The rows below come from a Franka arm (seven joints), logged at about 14 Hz.
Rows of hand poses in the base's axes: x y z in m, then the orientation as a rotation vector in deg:
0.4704, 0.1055, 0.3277, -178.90, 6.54, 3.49
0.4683, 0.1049, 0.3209, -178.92, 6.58, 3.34
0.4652, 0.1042, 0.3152, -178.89, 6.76, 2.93
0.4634, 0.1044, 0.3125, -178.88, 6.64, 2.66
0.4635, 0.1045, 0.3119, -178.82, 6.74, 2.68
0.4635, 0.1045, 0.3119, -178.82, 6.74, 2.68
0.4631, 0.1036, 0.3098, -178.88, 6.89, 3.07
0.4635, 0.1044, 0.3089, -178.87, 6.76, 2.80
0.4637, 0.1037, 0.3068, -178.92, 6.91, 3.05
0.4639, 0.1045, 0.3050, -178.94, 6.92, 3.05
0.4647, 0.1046, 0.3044, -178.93, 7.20, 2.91
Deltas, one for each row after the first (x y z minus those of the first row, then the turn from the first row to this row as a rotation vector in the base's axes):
-0.0021, -0.0006, -0.0068, -0.02, -0.10, -0.03
-0.0052, -0.0013, -0.0125, 0.00, -0.36, -0.14
-0.0070, -0.0011, -0.0152, 0.01, -0.53, -0.07
-0.0069, -0.0010, -0.0158, 0.06, -0.52, -0.14
-0.0069, -0.0010, -0.0158, 0.06, -0.52, -0.14
-0.0073, -0.0019, -0.0179, 0.00, -0.27, -0.23
-0.0069, -0.0011, -0.0188, 0.01, -0.44, -0.15
-0.0067, -0.0018, -0.0209, -0.04, -0.28, -0.24
-0.0065, -0.0010, -0.0227, -0.06, -0.28, -0.24
-0.0057, -0.0009, -0.0233, -0.07, -0.37, -0.42

